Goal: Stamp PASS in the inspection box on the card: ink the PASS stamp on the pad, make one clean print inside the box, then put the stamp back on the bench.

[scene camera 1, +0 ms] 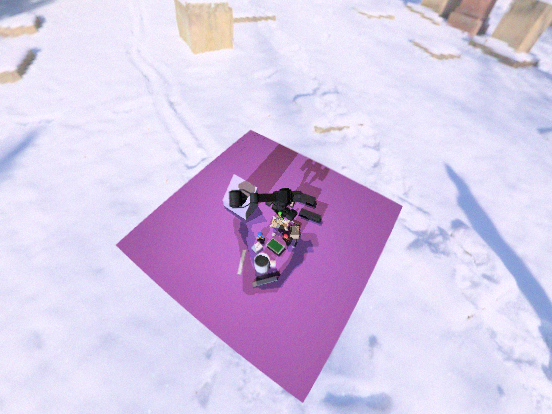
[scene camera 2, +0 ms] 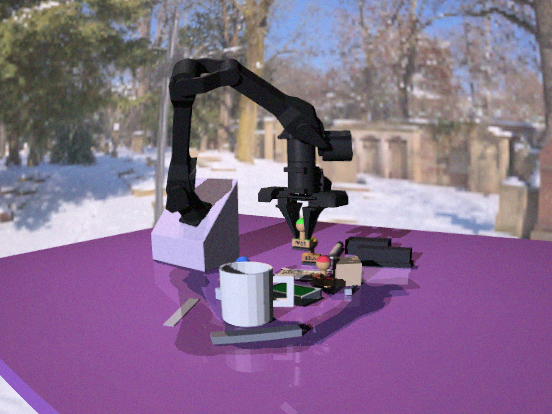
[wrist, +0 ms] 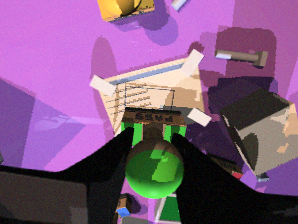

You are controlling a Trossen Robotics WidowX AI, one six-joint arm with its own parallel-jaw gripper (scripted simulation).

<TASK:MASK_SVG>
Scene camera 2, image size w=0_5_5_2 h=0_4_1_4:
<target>my gripper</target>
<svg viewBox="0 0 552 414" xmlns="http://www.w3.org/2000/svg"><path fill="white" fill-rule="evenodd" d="M287 161L288 166L284 167L284 172L288 172L288 187L272 186L261 188L258 192L258 202L269 203L272 199L278 199L278 204L275 207L281 211L295 239L300 237L300 231L296 228L296 222L300 219L300 209L302 207L306 240L311 240L316 223L325 208L348 205L348 195L345 190L331 190L332 181L324 176L323 169L316 167L316 162L301 163Z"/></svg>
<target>white mug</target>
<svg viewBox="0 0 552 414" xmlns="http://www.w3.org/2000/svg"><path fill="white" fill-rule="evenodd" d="M220 267L222 317L225 322L243 327L262 326L272 321L273 307L293 307L294 274L273 274L273 267L261 262L235 262L223 264ZM273 283L287 283L287 299L273 298Z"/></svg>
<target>tan box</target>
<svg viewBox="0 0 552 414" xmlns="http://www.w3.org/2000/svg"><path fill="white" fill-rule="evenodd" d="M333 258L332 278L334 278L335 287L360 286L362 262L359 261L359 258L357 256Z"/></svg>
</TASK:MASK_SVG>
